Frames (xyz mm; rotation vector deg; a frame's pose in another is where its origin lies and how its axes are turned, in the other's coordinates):
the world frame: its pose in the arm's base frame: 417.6 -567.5 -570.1 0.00 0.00 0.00
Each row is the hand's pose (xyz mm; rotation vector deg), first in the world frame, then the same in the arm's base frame.
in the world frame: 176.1 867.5 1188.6 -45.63 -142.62 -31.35
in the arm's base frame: 593.7 300.0 618.5 -45.63 -142.62 -31.35
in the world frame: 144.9 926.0 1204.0 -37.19 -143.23 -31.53
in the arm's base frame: 562.5 358.5 633.9 -37.19 -143.23 -31.53
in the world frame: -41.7 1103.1 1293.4 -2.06 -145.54 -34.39
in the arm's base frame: 375.9 535.6 723.3 -2.06 -145.54 -34.39
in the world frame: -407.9 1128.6 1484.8 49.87 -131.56 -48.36
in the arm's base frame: 9.7 561.1 914.7 49.87 -131.56 -48.36
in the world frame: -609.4 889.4 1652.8 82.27 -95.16 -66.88
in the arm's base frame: -191.8 321.9 1082.7 82.27 -95.16 -66.88
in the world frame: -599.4 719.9 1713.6 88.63 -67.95 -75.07
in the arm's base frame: -181.8 152.4 1143.5 88.63 -67.95 -75.07
